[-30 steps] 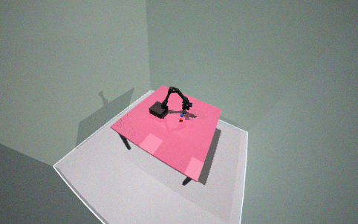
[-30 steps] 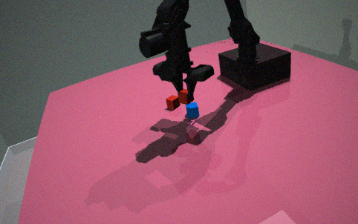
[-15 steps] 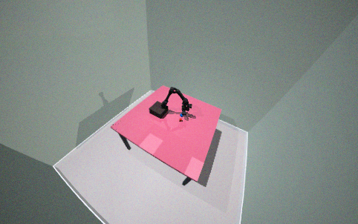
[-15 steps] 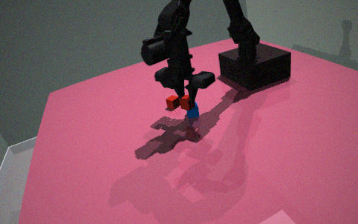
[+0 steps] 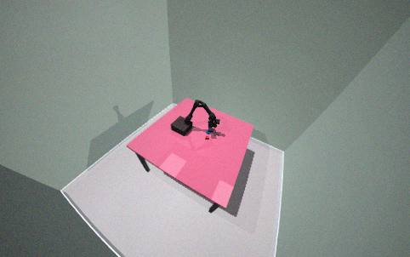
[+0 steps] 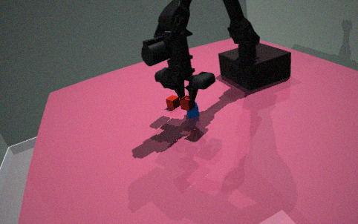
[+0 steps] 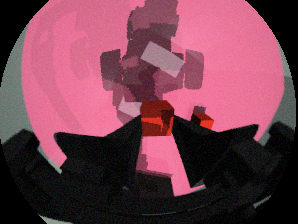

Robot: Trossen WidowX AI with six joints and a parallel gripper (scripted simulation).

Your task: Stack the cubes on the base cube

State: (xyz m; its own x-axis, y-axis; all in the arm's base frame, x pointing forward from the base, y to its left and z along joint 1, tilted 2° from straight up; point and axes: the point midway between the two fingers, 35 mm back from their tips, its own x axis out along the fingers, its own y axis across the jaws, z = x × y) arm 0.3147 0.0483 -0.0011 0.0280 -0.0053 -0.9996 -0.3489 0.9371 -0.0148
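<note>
The blue cube lies 40 mm below my gripper tip, 20 mm behind it and 10 mm to the right of it.
</note>
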